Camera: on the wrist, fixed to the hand. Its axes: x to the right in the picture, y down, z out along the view.
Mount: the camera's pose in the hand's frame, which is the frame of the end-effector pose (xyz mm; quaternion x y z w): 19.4 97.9 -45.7 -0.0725 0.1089 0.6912 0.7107
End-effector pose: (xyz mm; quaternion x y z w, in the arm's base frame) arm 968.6 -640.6 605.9 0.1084 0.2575 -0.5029 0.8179
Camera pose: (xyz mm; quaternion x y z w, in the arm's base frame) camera 1047.4 -589.5 549.1 0.2505 0.2336 0.2384 0.9088
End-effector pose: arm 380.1 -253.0 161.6 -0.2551 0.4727 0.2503 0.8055
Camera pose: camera 296.3 -206.6 108.0 0.0598 0.5819 0.7412 0.3295
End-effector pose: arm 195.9 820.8 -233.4 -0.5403 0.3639 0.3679 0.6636
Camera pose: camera 114.7 791.9 -301.4 -0.2206 0.6777 0.6877 0.1385
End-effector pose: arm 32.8 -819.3 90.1 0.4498 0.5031 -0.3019 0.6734
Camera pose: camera 104.4 -736.4 97.2 0.6515 0.1419 0.3364 0.6651
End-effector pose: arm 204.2 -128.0 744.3 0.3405 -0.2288 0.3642 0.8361
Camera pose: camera 147.7 -36.3 765.6 -0.0164 -0.3333 0.8573 0.3921
